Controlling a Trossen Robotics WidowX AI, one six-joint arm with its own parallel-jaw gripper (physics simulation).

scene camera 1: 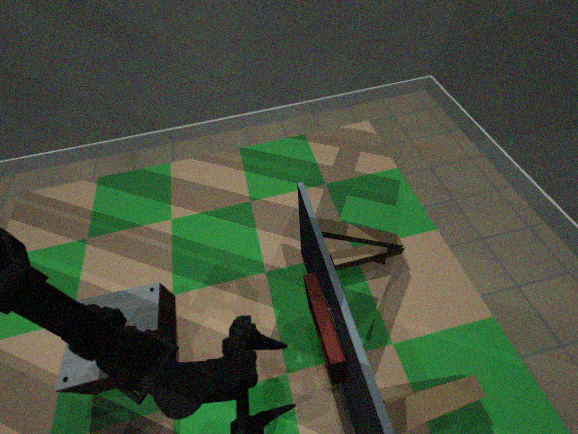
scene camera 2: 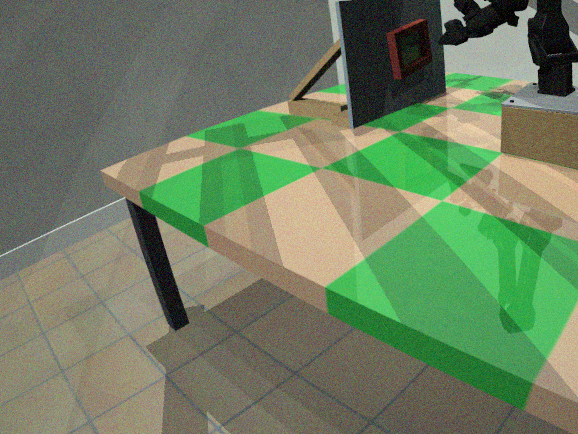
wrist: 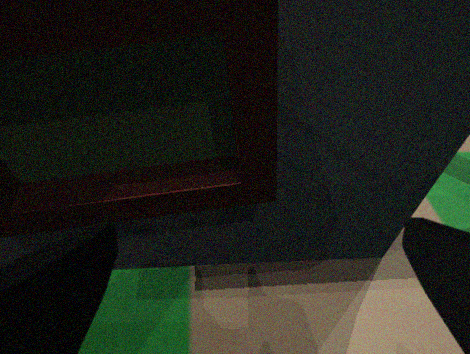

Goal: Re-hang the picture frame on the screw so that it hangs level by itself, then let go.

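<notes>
The picture frame, with a red border and a green picture, is upright against the front face of the dark upright panel. It looks close to level in scene camera 2; a small tilt cannot be ruled out. The screw does not show in these views. My gripper is open and empty, in front of the panel and apart from the frame. In the wrist view its fingers stand low at the left and right, with the frame's lower right corner above and between them.
Wooden braces stand behind the panel on the green and tan checkered table. The arm's grey base plate sits on a wooden block in front of the panel. Shadows darken the frame in the wrist view.
</notes>
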